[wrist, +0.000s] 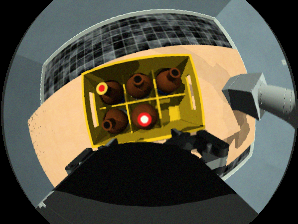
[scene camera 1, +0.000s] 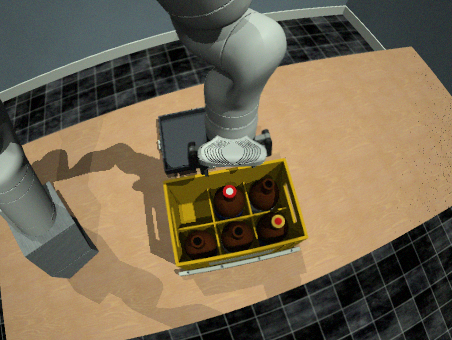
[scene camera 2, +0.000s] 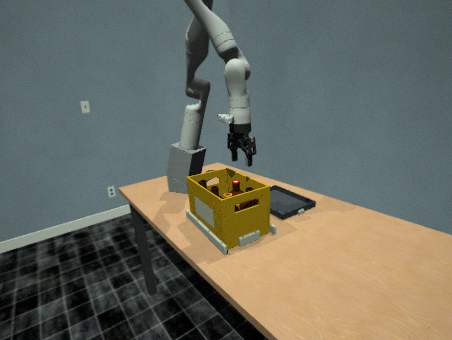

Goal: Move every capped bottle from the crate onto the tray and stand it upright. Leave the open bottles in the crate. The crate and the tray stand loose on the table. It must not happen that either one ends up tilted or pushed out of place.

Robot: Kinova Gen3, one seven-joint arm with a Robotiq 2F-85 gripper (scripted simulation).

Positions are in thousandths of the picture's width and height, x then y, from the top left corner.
yellow crate: wrist 596, 498; scene camera 1 415, 596; scene camera 2 483, 634
